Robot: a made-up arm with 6 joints. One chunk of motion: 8 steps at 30 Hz.
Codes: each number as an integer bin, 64 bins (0 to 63) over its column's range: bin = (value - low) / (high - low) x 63, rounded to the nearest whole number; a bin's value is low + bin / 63 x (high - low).
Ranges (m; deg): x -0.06..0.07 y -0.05..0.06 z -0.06..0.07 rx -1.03..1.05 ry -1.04..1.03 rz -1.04..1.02
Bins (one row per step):
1: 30 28 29 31 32 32
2: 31 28 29 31 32 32
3: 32 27 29 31 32 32
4: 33 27 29 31 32 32
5: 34 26 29 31 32 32
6: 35 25 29 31 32 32
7: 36 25 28 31 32 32
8: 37 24 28 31 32 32
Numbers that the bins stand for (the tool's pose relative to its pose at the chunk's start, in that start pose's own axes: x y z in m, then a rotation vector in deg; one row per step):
1: 0.0019 -0.0011 -0.0002 -0.01 0.01 0.01
2: 0.0040 -0.0011 -0.0002 -0.01 0.01 0.01
3: 0.0060 -0.0029 -0.0002 -0.01 0.01 0.01
4: 0.0081 -0.0029 -0.0002 -0.01 0.01 0.01
5: 0.0102 -0.0046 -0.0002 -0.01 0.01 0.01
6: 0.0122 -0.0063 -0.0002 -0.01 0.01 0.01
7: 0.0143 -0.0063 -0.0022 -0.01 0.01 0.01
8: 0.0163 -0.0081 -0.0022 -0.01 0.01 0.01

